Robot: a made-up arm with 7 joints.
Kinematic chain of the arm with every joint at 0, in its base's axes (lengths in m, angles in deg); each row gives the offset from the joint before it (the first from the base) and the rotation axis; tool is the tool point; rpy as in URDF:
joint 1: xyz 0 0 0.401 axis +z
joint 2: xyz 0 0 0 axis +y
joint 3: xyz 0 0 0.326 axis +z
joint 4: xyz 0.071 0 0 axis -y
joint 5: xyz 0.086 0 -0.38 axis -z
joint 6: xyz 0 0 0 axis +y
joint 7: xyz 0.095 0 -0.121 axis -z
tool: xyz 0 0 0 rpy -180 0 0
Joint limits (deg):
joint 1: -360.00..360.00
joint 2: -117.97..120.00
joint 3: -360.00..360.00
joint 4: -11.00..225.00
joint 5: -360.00..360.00
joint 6: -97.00..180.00
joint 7: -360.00..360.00
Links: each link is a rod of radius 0.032 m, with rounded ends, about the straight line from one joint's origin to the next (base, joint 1, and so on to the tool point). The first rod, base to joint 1, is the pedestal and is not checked.
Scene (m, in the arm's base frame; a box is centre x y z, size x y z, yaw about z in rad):
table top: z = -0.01
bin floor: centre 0.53 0.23 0 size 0.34 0.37 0.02 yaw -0.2
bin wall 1: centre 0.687 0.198 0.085 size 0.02 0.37 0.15 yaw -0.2
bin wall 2: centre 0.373 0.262 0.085 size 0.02 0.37 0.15 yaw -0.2
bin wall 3: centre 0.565 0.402 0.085 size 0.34 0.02 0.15 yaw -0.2
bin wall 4: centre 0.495 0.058 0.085 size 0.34 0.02 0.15 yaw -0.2
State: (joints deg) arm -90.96 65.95 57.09 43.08 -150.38 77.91 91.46
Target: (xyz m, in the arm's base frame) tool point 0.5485 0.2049 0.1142
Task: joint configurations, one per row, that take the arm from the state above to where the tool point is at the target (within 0.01 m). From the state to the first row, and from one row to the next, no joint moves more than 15 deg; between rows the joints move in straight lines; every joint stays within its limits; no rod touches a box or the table.
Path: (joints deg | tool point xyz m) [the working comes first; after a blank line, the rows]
Joints at the target: -43.12 88.88 64.52 64.32 -154.29 72.65 91.46
Straight joint move there: touches bin wall 4.

1: -80.21 64.51 70.33 52.83 -156.45 74.31 80.04 | 0.5622 -0.1456 0.2627
2: -69.46 63.08 83.57 62.57 -162.52 70.71 68.62 | 0.6441 -0.0294 0.4267
3: -56.29 75.98 74.04 63.45 -158.41 71.68 80.04 | 0.6312 0.0769 0.2716
4: -43.12 88.88 64.52 64.32 -154.29 72.65 91.46 | 0.5485 0.2049 0.1142

